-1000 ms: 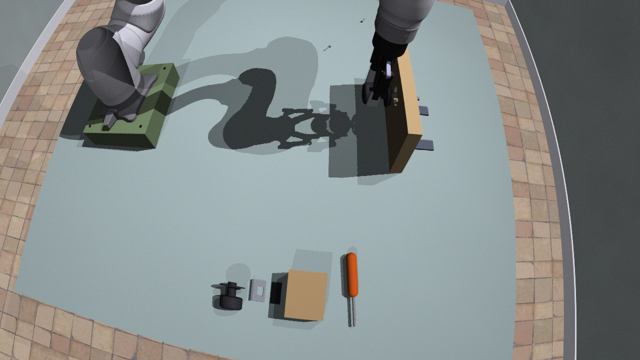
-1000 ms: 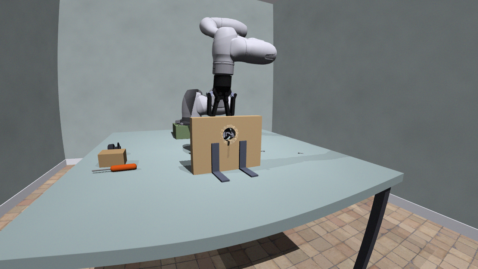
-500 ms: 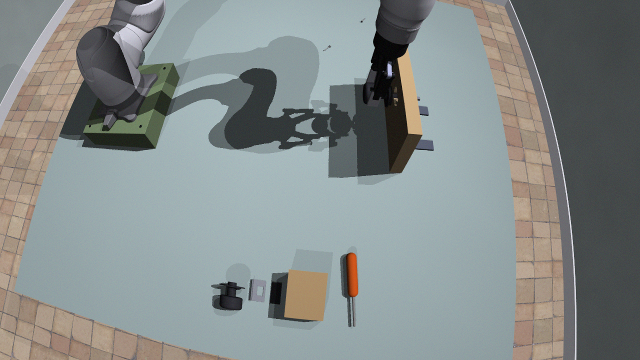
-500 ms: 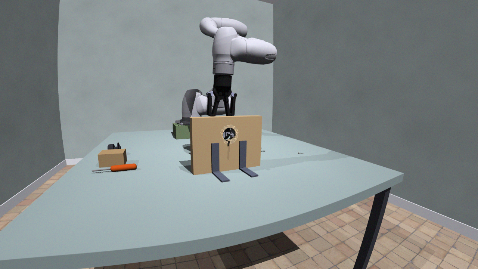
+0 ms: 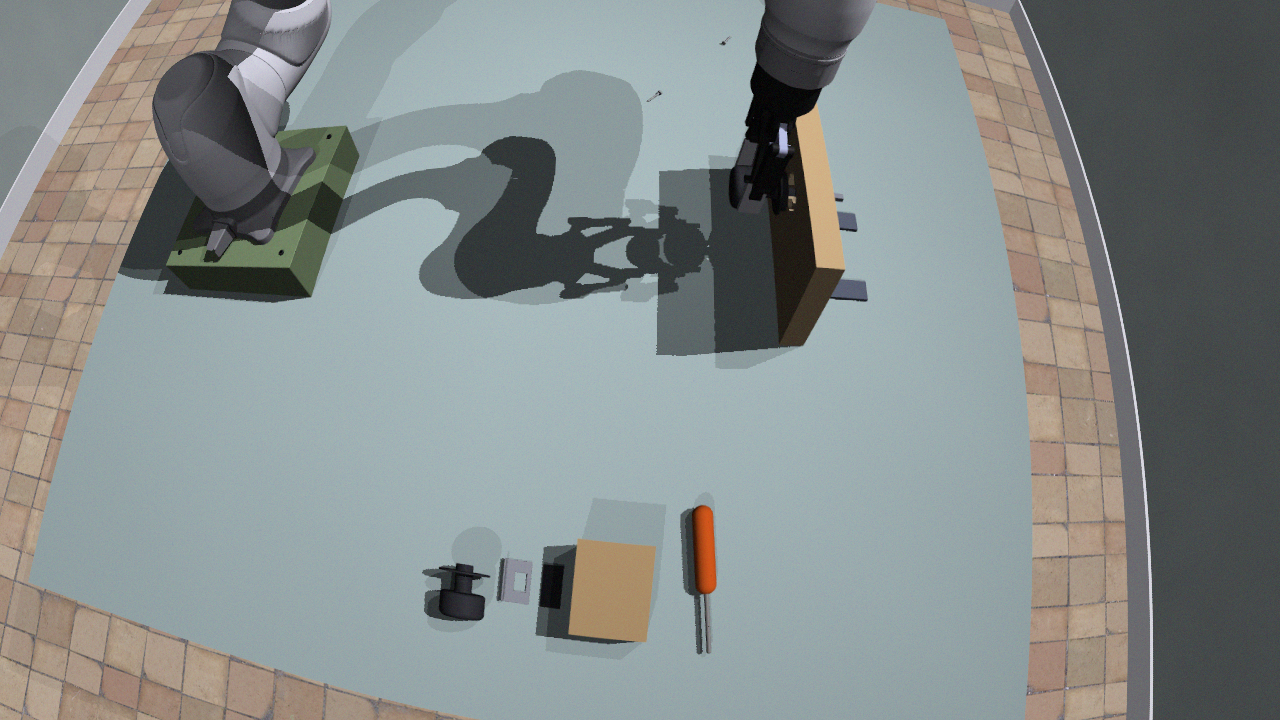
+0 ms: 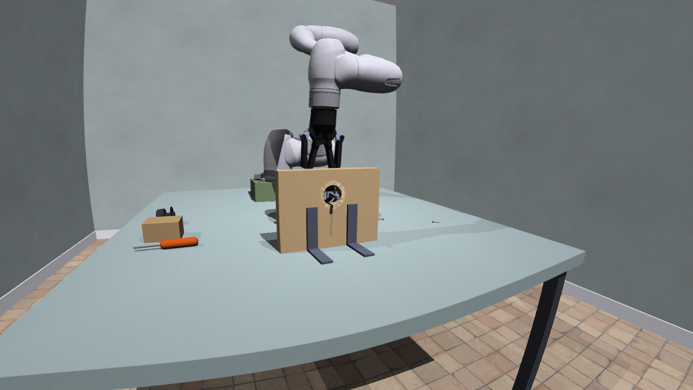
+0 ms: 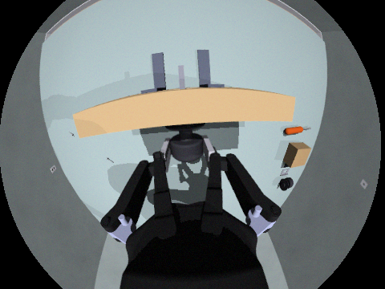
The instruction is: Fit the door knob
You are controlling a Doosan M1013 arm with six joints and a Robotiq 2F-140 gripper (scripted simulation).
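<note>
Now: hand 70 mm short of the latch socket, 10 mm to the right of it and 30 mm above it. Also, from my hand: orange-handled screwdriver (60 mm ahead, 470 mm to the right, 160 mm below); then wooden block (50 mm behind, 510 mm to the right, 140 mm below); then upright wood panel (70 mm ahead, 10 mm to the left, 50 mm below).
</note>
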